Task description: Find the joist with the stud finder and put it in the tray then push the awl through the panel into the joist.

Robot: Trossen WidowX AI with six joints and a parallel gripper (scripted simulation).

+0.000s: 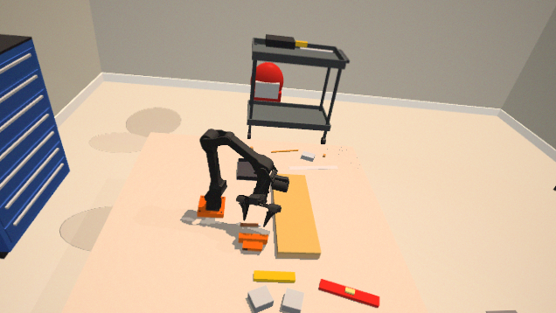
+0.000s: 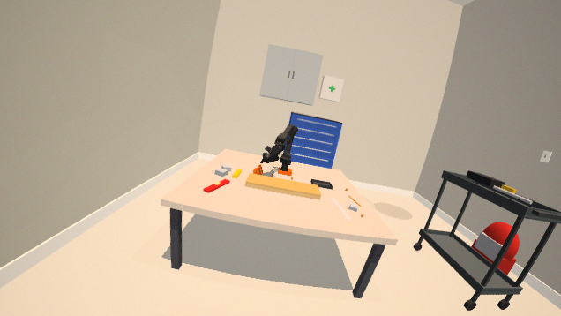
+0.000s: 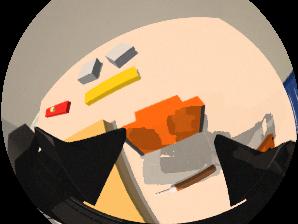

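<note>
The stud finder is 10 mm behind my gripper tip, 50 mm to the right of it and 80 mm below it. Also, from my gripper tip: red level (380 mm ahead, 230 mm to the right, 90 mm below); then yellow bar (90 mm ahead, 180 mm to the right, 100 mm below); then awl (20 mm ahead, 90 mm to the left, 100 mm below).
</note>
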